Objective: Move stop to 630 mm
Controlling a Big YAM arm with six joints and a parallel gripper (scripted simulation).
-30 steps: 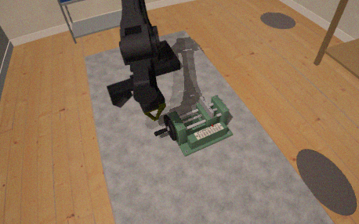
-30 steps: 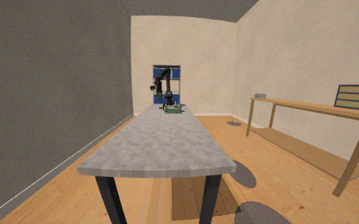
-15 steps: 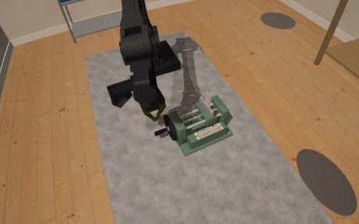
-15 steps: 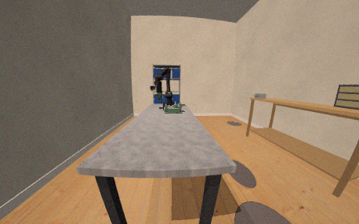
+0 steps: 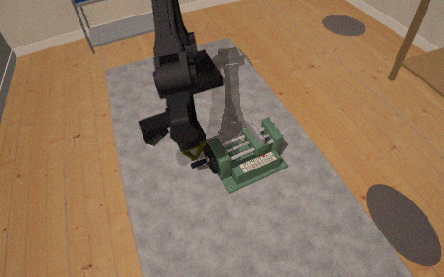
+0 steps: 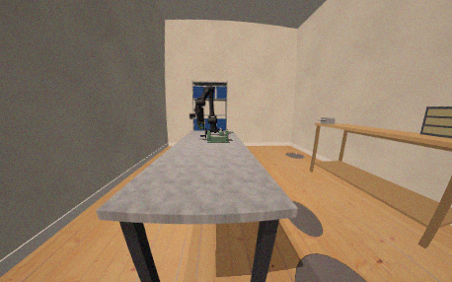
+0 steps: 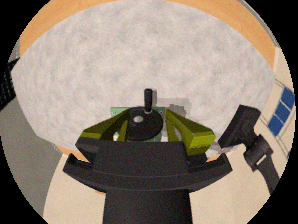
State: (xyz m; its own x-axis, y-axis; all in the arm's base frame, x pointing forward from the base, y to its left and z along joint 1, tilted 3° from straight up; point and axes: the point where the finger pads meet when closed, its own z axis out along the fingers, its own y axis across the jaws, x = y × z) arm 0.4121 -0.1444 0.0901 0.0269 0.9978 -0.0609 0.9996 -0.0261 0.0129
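Right now the black handwheel is 60 mm below my hand and 30 mm to the left of it. From my hand the other things lie so: grey stop block: 190 mm to the left, 30 mm below, 30 mm ahead.
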